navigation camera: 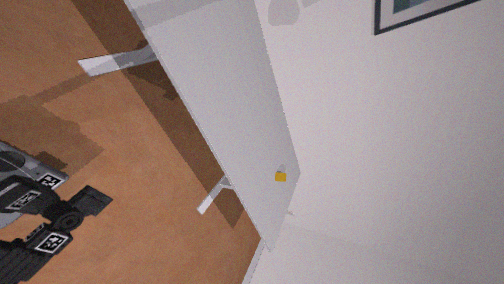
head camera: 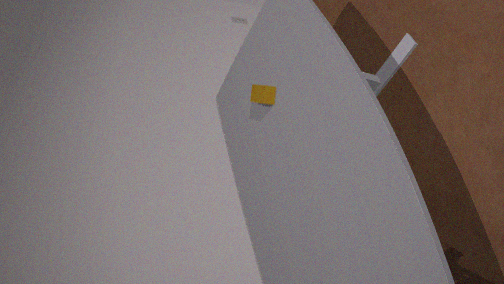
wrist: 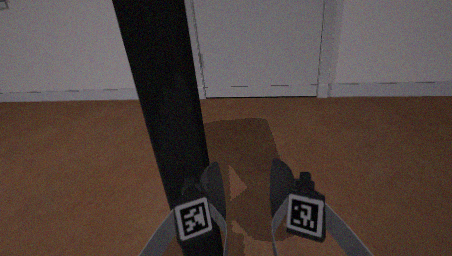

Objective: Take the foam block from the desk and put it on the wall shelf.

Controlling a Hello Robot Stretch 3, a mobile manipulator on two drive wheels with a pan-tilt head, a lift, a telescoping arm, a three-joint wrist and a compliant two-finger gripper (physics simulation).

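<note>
The yellow foam block (head camera: 263, 94) (navigation camera: 280, 177) rests on the grey-white desk (head camera: 320, 165) (navigation camera: 220, 95), near the desk's wall-side edge and towards one end. My gripper (wrist: 246, 180) is open in the wrist view, with a gap between its two dark fingertips and floor showing through it. The gripper is away from the desk and the block; the block does not show in the wrist view. The wall shelf does not show in these views.
Desk legs (head camera: 395, 62) (navigation camera: 212, 197) stick out over the brown floor. A framed picture (navigation camera: 378, 17) hangs on the wall. An outlet (head camera: 239, 20) is on the wall beside the desk. In the wrist view, a black mast (wrist: 162, 90) stands left and a door (wrist: 260, 50) is beyond.
</note>
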